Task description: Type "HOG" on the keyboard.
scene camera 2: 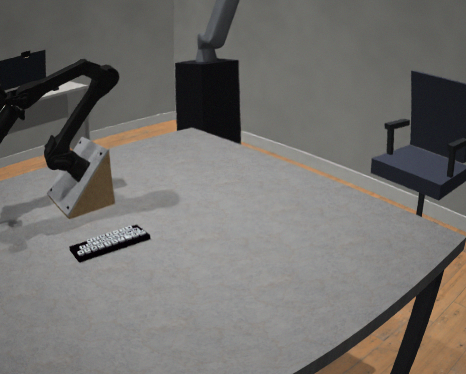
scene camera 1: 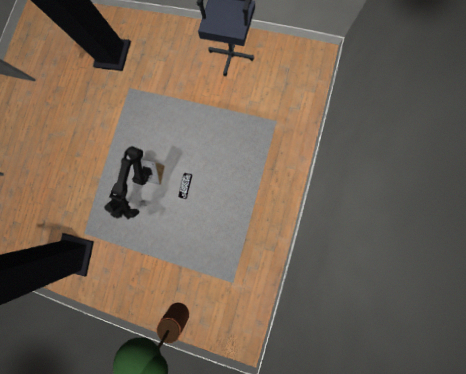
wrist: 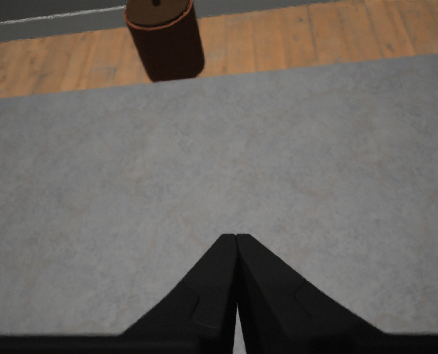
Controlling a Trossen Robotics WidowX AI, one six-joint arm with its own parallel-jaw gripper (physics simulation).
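Seen in the pictures: gripper, fingertip midpoint: (scene camera 1: 128,218) (wrist: 235,247); arm's base, origin of the base link: (scene camera 2: 80,170) (scene camera 1: 147,170).
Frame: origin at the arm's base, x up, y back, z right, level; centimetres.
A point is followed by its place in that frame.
Note:
A small black keyboard (scene camera 1: 185,186) {x -8.6, y -28.7, z 6.1 cm} (scene camera 2: 111,244) {x -8.2, y -30.9, z 6.1 cm} with white keys lies flat on the grey table (scene camera 1: 220,150) {x -9.7, y -50.1, z -27.5 cm} (scene camera 2: 260,280) {x -9.7, y -60.5, z -10.8 cm} (wrist: 215,150) {x -9.7, y -2.8, z 54.3 cm}. The letters on its keys are too small to read. My gripper (scene camera 1: 136,213) (wrist: 235,247) {x 10.0, y -0.5, z 36.2 cm} is shut and empty; its two fingertips touch in the wrist view. It hangs above the table in scene camera 1, off to the left of the keyboard and apart from it. The keyboard does not show in the wrist view. In scene camera 2 the fingertips cannot be made out at the left edge.
My arm's base sits on a wedge-shaped mount (scene camera 1: 159,173) {x -4.0, y -7.7, z 0.3 cm} (scene camera 2: 95,192) {x -4.7, y -7.7, z -1.0 cm} beside the keyboard. A brown plant pot (scene camera 1: 173,322) (wrist: 167,45) stands on the floor beyond the table's edge. An office chair (scene camera 1: 226,22) (scene camera 2: 415,165) and a black pedestal (scene camera 2: 207,100) stand around the table.

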